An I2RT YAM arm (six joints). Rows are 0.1 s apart.
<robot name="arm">
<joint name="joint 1" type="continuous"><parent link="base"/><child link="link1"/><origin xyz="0 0 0.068"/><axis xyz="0 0 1"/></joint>
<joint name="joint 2" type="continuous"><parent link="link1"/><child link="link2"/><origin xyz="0.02 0.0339 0.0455" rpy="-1.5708 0 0"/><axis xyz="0 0 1"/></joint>
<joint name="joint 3" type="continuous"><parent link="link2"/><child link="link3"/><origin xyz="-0.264 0 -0.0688" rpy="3.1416 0 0"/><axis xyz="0 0 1"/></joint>
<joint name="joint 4" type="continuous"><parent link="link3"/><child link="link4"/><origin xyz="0.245 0.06 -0.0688"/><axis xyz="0 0 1"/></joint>
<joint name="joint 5" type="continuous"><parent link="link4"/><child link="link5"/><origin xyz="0.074 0.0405 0.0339" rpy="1.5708 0 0"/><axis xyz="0 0 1"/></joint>
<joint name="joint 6" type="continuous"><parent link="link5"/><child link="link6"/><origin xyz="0.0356 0 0.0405" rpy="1.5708 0 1.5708"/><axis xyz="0 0 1"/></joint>
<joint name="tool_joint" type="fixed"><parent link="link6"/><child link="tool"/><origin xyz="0 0 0" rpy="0 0 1.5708"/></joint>
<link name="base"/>
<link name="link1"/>
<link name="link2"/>
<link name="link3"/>
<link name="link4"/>
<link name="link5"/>
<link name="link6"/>
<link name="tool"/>
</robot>
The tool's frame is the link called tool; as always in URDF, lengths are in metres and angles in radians. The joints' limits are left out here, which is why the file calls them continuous.
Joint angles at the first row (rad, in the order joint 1, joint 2, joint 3, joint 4, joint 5, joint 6):
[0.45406 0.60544 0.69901 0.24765 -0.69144 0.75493]
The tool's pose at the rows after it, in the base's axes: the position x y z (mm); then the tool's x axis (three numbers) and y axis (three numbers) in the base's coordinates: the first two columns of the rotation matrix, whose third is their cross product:
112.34, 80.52, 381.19, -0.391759, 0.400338, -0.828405, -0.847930, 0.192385, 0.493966
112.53, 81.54, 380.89, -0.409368, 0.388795, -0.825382, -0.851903, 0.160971, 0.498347
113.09, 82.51, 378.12, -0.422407, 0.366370, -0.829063, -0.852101, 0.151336, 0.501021
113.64, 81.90, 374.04, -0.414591, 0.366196, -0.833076, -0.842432, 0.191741, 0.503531
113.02, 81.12, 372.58, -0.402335, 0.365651, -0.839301, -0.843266, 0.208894, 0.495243
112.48, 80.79, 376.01, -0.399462, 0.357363, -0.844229, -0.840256, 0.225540, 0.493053
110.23, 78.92, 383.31, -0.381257, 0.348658, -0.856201, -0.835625, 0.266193, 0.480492
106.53, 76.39, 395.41, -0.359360, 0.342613, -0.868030, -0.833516, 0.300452, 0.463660
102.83, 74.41, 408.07, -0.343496, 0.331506, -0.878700, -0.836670, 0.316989, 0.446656
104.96, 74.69, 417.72, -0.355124, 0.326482, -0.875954, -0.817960, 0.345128, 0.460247
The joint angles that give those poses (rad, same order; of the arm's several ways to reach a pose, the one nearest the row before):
[0.45406 0.60596 0.69796 0.26230 -0.70564 0.77312]
[0.45405 0.61190 0.69356 0.28474 -0.73689 0.79555]
[0.45406 0.61440 0.68957 0.27468 -0.76082 0.79004]
[0.45405 0.60570 0.68545 0.23280 -0.73068 0.75606]
[0.45295 0.59824 0.68219 0.21906 -0.72026 0.73644]
[0.45404 0.60043 0.70530 0.17657 -0.71248 0.71537]
[0.45406 0.59922 0.74942 0.09787 -0.68692 0.67065]
[0.45405 0.60252 0.81048 0.01941 -0.66351 0.63213]
[0.45406 0.61223 0.87282 -0.04604 -0.65790 0.60273]
[0.45407 0.64197 0.93279 -0.11053 -0.63388 0.59131]

